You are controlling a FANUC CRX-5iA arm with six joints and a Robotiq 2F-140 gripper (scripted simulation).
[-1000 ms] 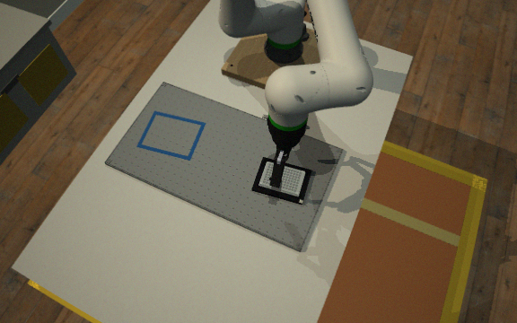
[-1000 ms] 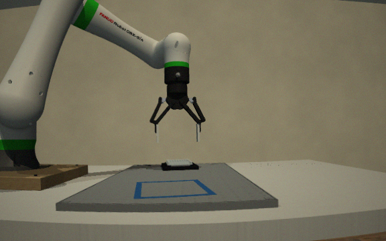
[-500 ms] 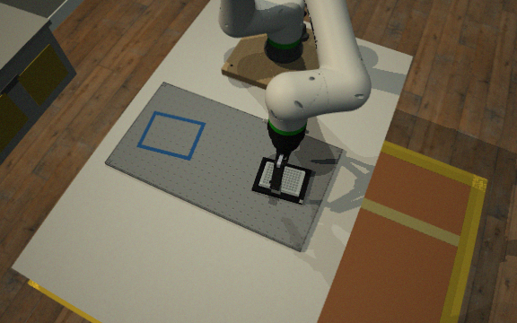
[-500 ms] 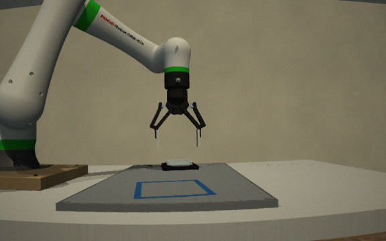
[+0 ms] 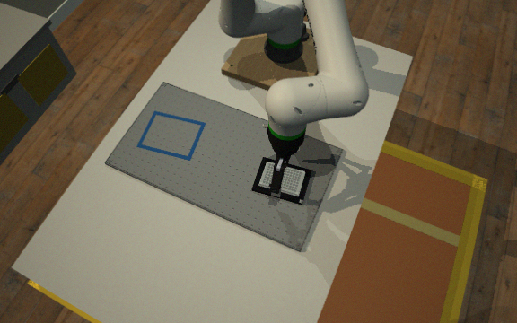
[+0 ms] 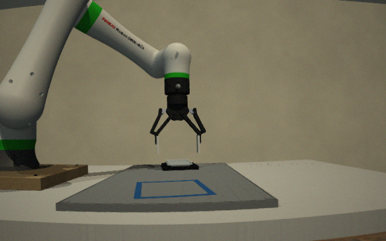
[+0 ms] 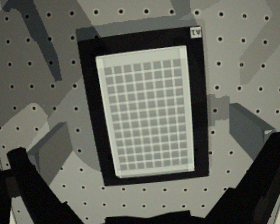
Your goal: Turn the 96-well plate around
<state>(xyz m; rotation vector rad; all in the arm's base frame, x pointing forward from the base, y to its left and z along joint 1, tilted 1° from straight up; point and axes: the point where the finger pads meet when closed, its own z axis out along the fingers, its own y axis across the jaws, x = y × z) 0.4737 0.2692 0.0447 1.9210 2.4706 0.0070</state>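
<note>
The 96-well plate is 40 mm below my hand. Round my hand: A1 mark: 90 mm to the left, 50 mm below, 30 mm ahead.
</note>
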